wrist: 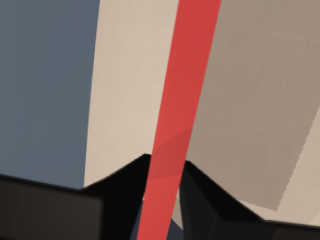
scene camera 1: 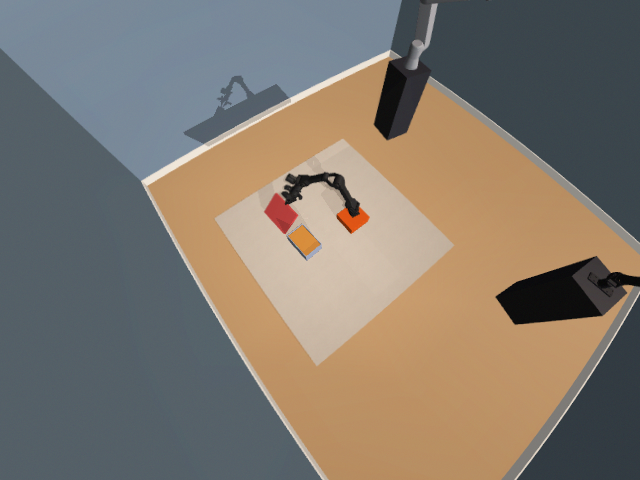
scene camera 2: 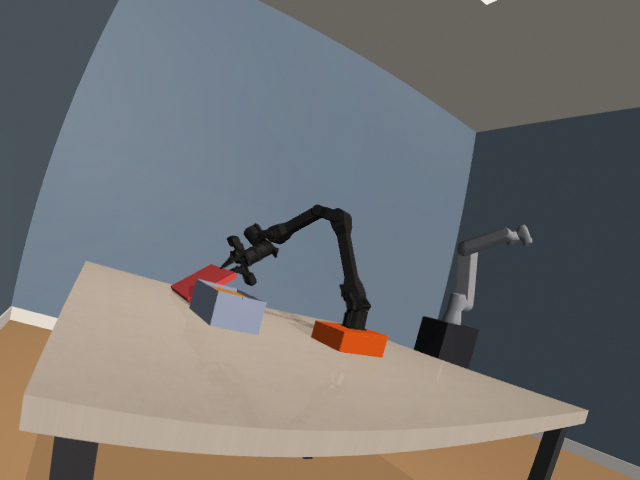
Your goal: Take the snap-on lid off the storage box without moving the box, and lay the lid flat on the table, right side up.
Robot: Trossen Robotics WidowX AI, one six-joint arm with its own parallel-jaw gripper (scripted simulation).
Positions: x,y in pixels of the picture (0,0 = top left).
Labels:
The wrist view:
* my gripper: 165,164
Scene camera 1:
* red lid: 283,216, held by my gripper
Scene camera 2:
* my gripper: 221,271
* red lid: 184,288
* grey-blue storage box: 219,306

